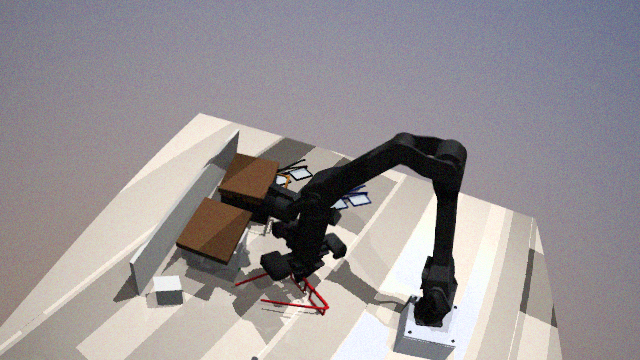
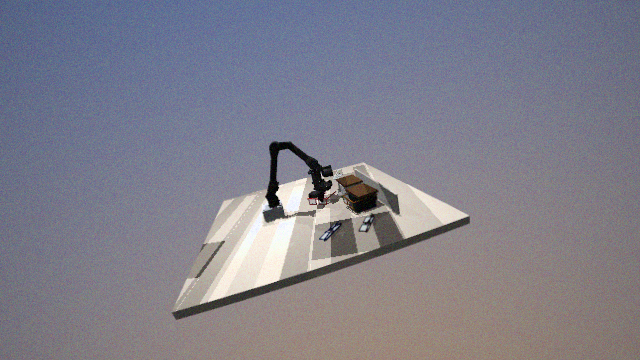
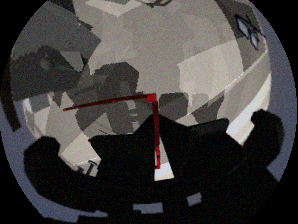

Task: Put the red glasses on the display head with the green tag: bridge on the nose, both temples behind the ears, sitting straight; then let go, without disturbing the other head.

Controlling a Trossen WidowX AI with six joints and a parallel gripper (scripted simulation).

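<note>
Now: the red glasses 3 cm ahead of my gripper tip, 5 cm to the left of it and 1 cm above it. From my gripper tip the other things lie so: grey block: 27 cm ahead, 13 cm to the left, 1 cm above; grey upright panel: 30 cm ahead, 14 cm to the right, 4 cm above.
</note>
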